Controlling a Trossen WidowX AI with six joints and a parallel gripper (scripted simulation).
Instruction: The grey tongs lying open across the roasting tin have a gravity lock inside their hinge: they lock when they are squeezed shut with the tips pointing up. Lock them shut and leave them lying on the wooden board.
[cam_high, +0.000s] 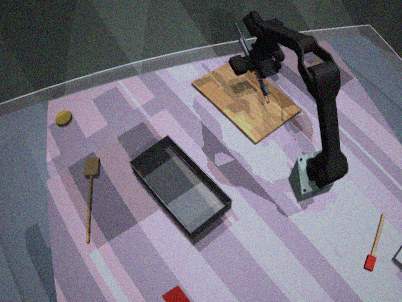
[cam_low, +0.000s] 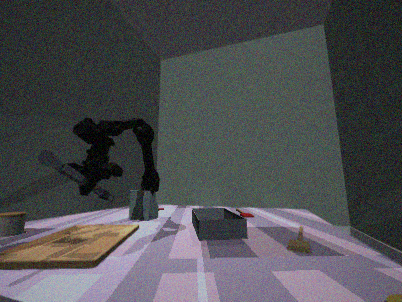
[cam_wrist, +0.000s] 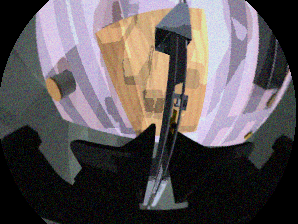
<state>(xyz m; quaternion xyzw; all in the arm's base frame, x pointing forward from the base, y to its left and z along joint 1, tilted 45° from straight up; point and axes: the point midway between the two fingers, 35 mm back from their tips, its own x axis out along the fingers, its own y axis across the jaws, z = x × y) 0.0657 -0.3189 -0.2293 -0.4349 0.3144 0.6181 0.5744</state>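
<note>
Right now my gripper tip is 13 cm above the wooden board and 1 cm short of it. The rest, counted from my gripper tip: round pot: 31 cm behind, 10 cm below, 2 cm to the right; red-headed tool: 68 cm to the left, 19 cm behind, 13 cm below; roasting tin: 33 cm ahead, 30 cm to the left, 11 cm below.
</note>
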